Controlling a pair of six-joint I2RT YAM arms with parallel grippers.
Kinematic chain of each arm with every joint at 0, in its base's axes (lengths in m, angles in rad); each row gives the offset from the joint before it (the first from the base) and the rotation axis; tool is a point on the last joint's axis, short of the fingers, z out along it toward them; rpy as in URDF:
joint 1: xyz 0 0 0.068 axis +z
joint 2: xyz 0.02 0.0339 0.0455 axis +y
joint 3: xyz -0.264 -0.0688 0 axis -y
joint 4: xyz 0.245 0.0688 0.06 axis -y
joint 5: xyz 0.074 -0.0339 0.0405 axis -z
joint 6: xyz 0.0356 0 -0.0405 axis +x
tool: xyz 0 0 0 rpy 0 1.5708 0
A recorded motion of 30 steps. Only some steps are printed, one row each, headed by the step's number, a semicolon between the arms.
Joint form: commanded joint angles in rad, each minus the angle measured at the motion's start. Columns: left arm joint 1, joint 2, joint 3, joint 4, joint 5, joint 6; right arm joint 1, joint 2, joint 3, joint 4, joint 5, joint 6.
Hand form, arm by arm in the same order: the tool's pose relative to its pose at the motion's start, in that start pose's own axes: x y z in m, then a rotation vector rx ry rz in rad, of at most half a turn. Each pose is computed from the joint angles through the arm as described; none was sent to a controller.
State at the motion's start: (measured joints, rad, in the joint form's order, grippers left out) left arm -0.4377 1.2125 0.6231 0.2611 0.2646 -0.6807; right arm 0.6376 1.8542 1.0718 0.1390 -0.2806 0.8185
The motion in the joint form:
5: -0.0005 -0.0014 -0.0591 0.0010 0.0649 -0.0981; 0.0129 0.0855 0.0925 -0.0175 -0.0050 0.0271
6: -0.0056 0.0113 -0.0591 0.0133 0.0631 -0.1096; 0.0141 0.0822 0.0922 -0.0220 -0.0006 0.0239
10: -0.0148 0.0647 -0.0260 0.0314 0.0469 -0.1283; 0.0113 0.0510 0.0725 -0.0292 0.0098 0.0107
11: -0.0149 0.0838 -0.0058 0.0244 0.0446 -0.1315; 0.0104 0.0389 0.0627 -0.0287 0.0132 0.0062
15: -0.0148 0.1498 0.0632 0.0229 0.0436 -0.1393; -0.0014 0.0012 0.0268 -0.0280 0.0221 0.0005
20: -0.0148 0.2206 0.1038 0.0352 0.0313 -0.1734; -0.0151 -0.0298 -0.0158 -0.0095 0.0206 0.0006
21: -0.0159 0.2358 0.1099 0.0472 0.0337 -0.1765; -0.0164 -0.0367 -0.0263 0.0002 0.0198 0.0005
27: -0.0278 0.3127 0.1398 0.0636 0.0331 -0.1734; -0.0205 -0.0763 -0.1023 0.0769 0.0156 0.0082
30: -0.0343 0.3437 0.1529 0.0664 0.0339 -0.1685; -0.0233 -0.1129 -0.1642 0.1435 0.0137 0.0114
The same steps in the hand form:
5: 0.0179 0.0110 -0.0012 0.0125 0.0841 -0.1145; -0.0055 0.0052 0.0218 -0.0012 0.0196 0.0225
6: 0.0192 0.0112 0.0014 0.0136 0.0868 -0.1243; -0.0053 0.0058 0.0210 0.0023 0.0181 0.0190
10: 0.0162 0.0099 0.0123 0.0051 0.0841 -0.1401; -0.0055 0.0070 0.0128 0.0073 0.0057 0.0062
11: 0.0136 0.0092 0.0163 -0.0005 0.0868 -0.1448; -0.0052 0.0072 0.0097 0.0080 0.0008 0.0015
15: 0.0033 0.0055 0.0306 -0.0007 0.0850 -0.1522; -0.0052 0.0038 -0.0006 0.0174 -0.0155 0.0020
20: 0.0010 0.0092 0.0454 -0.0231 0.0889 -0.1907; -0.0039 -0.0021 -0.0090 0.0174 -0.0285 0.0081
21: 0.0009 0.0096 0.0487 -0.0188 0.0894 -0.1927; -0.0033 -0.0028 -0.0106 0.0132 -0.0328 0.0071
27: 0.0061 0.0142 0.0653 -0.0326 0.1187 -0.1935; 0.0038 -0.0084 -0.0195 -0.0163 -0.0592 0.0059
30: 0.0089 0.0158 0.0721 -0.0380 0.1345 -0.1902; 0.0092 -0.0118 -0.0280 -0.0454 -0.0869 -0.0009

